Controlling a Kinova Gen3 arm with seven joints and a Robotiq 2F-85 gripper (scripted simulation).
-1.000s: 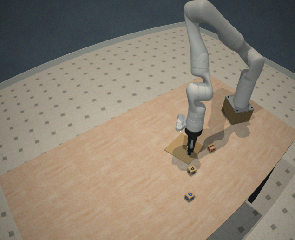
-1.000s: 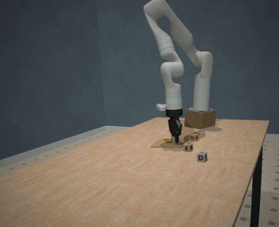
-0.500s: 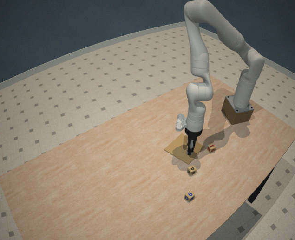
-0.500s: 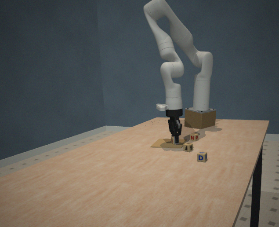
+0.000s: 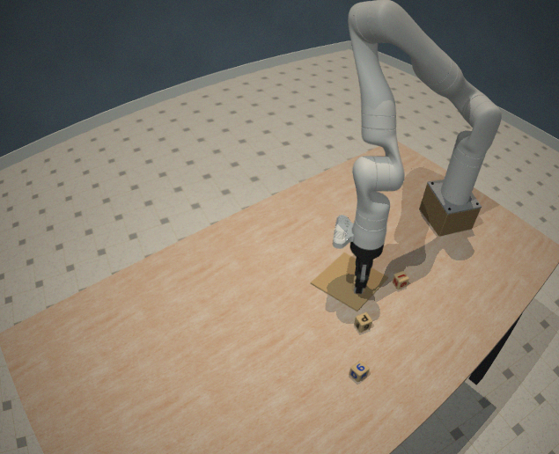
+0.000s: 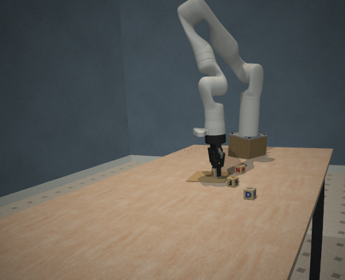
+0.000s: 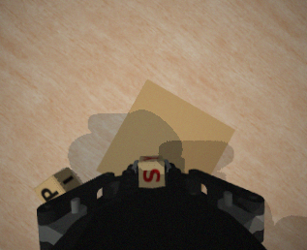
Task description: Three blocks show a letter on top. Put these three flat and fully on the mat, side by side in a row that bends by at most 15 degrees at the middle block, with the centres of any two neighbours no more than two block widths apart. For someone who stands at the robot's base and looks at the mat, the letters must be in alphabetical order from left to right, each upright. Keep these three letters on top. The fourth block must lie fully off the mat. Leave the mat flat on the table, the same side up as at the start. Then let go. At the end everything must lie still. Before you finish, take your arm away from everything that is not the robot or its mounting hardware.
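The tan mat is 30 mm to the right of my hand, 20 mm below it and 10 mm behind it.
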